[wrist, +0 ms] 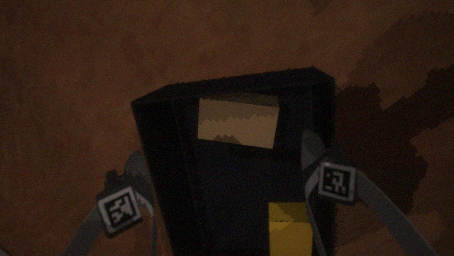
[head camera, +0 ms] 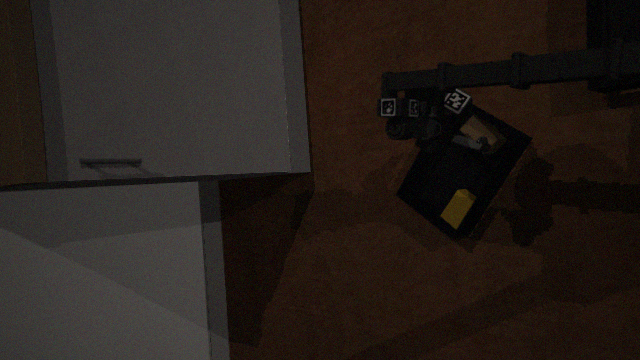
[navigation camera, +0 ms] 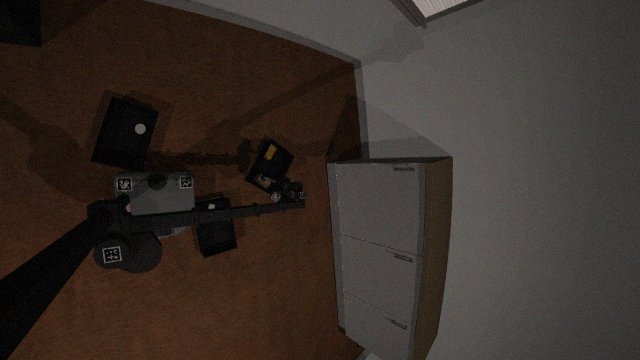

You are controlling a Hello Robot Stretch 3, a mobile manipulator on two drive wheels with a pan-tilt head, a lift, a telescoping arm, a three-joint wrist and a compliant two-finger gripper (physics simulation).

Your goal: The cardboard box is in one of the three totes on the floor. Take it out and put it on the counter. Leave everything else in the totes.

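Seen in the pictures: gripper, between the fingertips: (wrist: 225, 159) (head camera: 461, 131) (navigation camera: 271, 182); robot's base, origin of its link: (navigation camera: 157, 181).
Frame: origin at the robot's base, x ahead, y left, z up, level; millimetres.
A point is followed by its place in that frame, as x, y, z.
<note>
The cardboard box (head camera: 481, 129) {-31, -606, 64} (navigation camera: 261, 180) {-12, -592, 65} (wrist: 237, 125) {-16, -614, 63} is a tan block lying in one end of a black tote (head camera: 435, 175) {97, -761, 3} (navigation camera: 274, 167) {73, -725, 4} (wrist: 165, 200) {6, -741, 88}. A yellow block (head camera: 457, 209) {180, -668, 48} (navigation camera: 270, 152) {173, -668, 48} (wrist: 290, 240) {171, -661, 48} lies at the other end. My gripper (wrist: 225, 159) {-22, -608, 166} is open and empty. In the wrist view its fingers stand wide apart, below the box in the picture; the left finger shows outside the tote wall, the right over the tote's right side. In the head view one grey finger shows beside the box. The counter (head camera: 17, 100) {-58, -1192, 910} (navigation camera: 436, 235) {-361, -1367, 910} has a wooden top.
A second tote (navigation camera: 117, 142) {193, 176, 3} holds a white round thing (navigation camera: 140, 129) {259, 75, 28}. A third tote (navigation camera: 217, 240) {-374, -308, 3}, with a small white thing (navigation camera: 211, 206) {-155, -279, 32}, lies partly under my arm (head camera: 480, 72) {-106, -404, 515} (navigation camera: 245, 211) {-101, -295, 517}. Grey drawers (head camera: 170, 90) {-114, -1220, 564} (navigation camera: 380, 210) {-220, -1234, 550} front the counter. A wall (navigation camera: 525, 175) {43, -1816, 1410} stands behind.
</note>
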